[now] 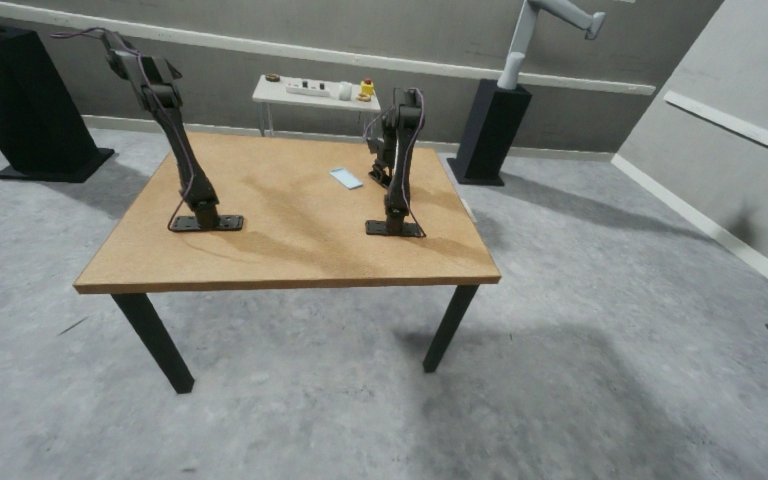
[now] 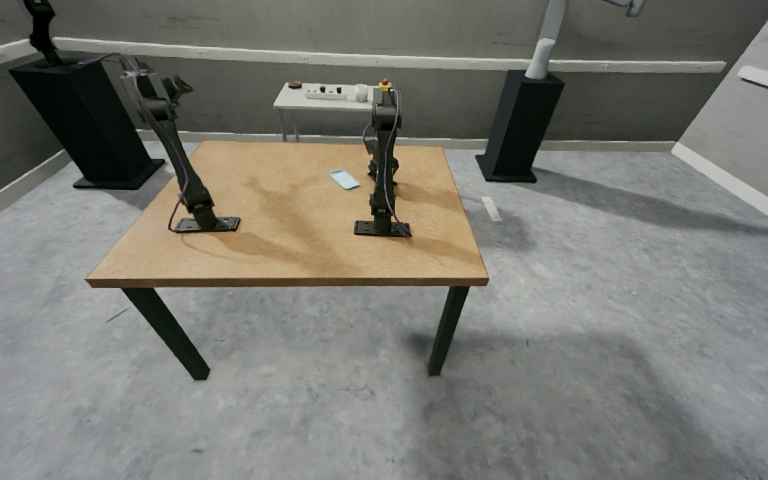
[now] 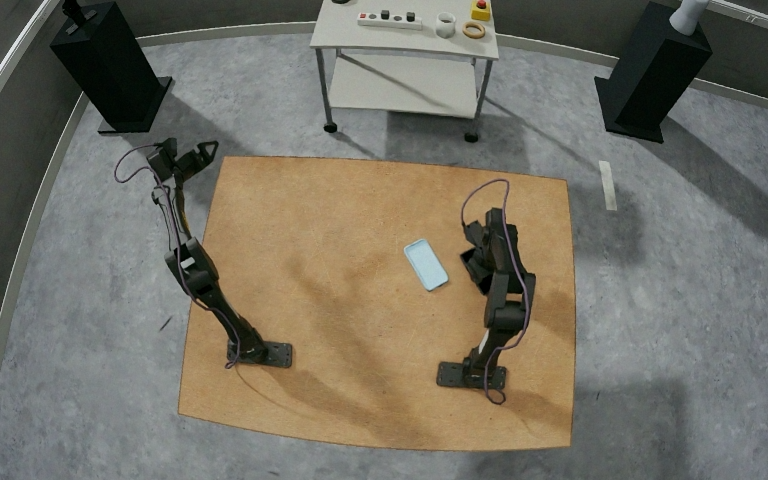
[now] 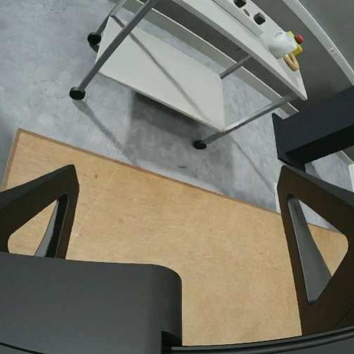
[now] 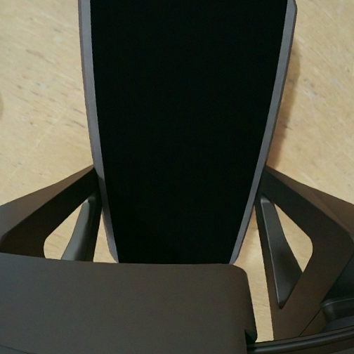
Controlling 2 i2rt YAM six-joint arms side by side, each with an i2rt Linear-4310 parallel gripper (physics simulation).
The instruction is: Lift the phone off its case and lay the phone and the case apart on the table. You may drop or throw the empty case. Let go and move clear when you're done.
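The light blue case [image 1: 346, 177] [image 2: 344, 179] [image 3: 426, 264] lies flat and empty on the table, right of its middle. My right gripper [image 1: 380, 175] [image 3: 476, 272] [image 5: 177, 174] is shut on the phone [image 5: 185, 100], a dark slab with grey edges gripped by its two long sides. It holds the phone to the right of the case, apart from it. The phone's height above the table is hard to tell. My left gripper [image 3: 209, 149] [image 4: 177, 175] is wide open and empty, raised near the table's far left corner.
A white trolley [image 3: 346, 44] stands beyond the table's far edge, with a power strip [image 3: 389, 21], a white mug [image 3: 445, 27], a wooden ring [image 3: 466, 34] and an emergency stop button [image 3: 480, 11] on top. Black pedestals [image 3: 107, 73] [image 3: 651, 79] stand far left and far right.
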